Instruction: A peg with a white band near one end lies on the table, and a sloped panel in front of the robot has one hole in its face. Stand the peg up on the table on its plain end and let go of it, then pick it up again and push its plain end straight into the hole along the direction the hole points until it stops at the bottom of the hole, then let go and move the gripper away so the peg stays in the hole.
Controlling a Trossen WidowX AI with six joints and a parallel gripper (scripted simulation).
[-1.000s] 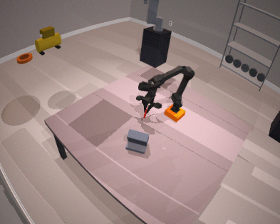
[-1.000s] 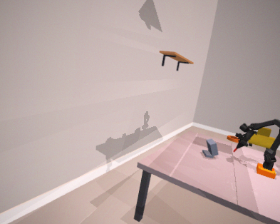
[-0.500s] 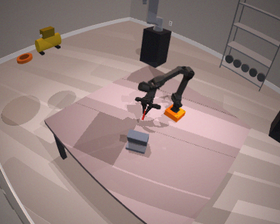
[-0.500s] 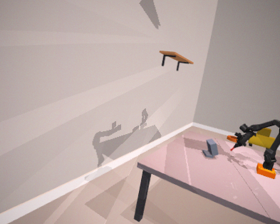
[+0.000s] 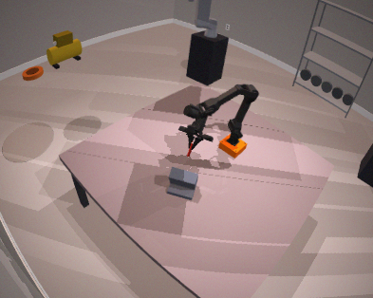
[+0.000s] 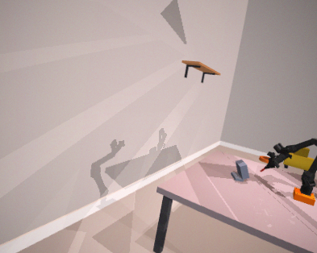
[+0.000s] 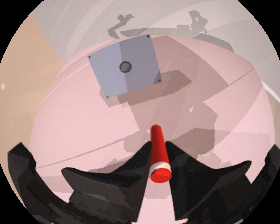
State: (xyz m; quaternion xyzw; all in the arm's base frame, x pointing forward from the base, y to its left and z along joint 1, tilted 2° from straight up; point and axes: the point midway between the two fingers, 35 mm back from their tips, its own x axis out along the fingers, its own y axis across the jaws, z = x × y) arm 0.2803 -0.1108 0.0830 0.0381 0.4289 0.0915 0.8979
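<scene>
My gripper tip is now 160 mm short of the grey sloped panel, 90 mm to the right of it and 30 mm above it. From my gripper tip the other things lie so: red peg (10 mm behind, 10 mm above).
</scene>
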